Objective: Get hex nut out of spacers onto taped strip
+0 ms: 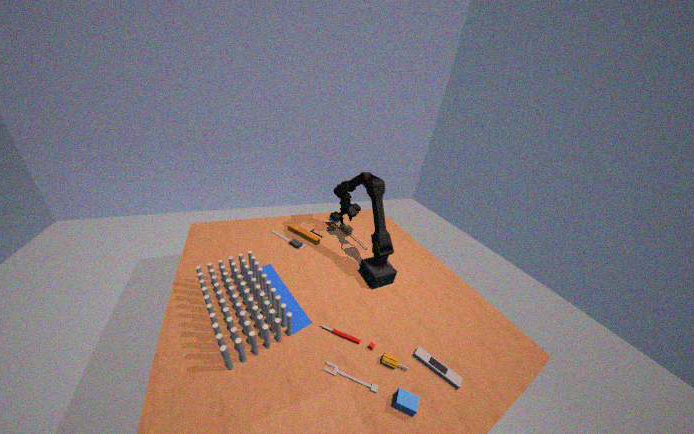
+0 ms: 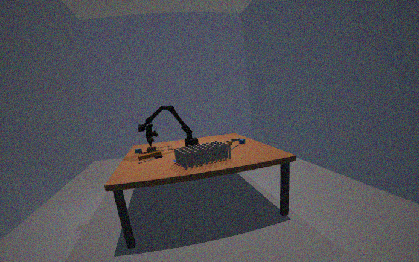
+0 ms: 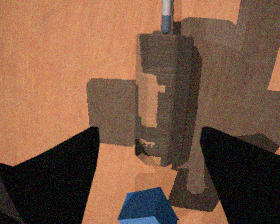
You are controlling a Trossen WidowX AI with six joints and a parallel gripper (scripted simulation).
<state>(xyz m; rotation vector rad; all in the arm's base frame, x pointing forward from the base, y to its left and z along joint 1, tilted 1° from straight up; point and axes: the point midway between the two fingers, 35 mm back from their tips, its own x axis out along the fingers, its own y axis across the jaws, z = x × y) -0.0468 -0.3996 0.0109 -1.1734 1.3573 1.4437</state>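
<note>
My gripper tip is now 110 mm to the right of the wooden-handled tool, 40 mm above it and 10 mm past it. Also, from my gripper tip: blue taped strip (510 mm ahead, 350 mm to the left, 60 mm below); orange bar (280 mm ahead, 40 mm below, 10 mm to the right); black L-key (200 mm ahead, 50 mm below, 30 mm to the right).
</note>
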